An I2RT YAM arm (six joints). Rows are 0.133 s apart.
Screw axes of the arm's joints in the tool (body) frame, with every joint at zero. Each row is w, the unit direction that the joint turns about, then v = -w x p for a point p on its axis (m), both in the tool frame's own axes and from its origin. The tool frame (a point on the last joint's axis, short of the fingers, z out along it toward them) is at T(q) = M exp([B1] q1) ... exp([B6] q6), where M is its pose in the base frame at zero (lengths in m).
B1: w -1 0 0 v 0 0.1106 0
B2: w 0 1 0 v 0.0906 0 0.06
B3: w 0 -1 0 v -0.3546 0 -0.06
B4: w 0 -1 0 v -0.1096 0 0
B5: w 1 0 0 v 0 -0.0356 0
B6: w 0 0 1 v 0 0 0
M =
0 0 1 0.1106
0 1 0 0
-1 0 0 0.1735
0 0 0 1
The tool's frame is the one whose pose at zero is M.
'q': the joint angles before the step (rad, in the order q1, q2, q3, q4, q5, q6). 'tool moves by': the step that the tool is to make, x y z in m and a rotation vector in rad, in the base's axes. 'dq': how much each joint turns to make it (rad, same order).
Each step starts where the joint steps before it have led.
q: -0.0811, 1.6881, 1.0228, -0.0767, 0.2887, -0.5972
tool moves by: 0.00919, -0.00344, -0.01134, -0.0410, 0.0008, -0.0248
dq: -0.0033, 0.0543, 0.0094, 0.0526, 0.0435, -0.0166
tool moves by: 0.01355, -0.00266, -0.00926, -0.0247, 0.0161, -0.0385
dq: 0.0001, 0.0687, 0.0480, 0.0041, 0.0460, 0.0074
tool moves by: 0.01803, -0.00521, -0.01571, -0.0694, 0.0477, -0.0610
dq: -0.0016, 0.1011, 0.0729, -0.0084, 0.0936, -0.0124
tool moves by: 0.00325, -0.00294, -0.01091, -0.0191, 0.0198, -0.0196
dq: -0.0046, 0.0364, 0.0058, 0.0145, 0.0254, -0.0043
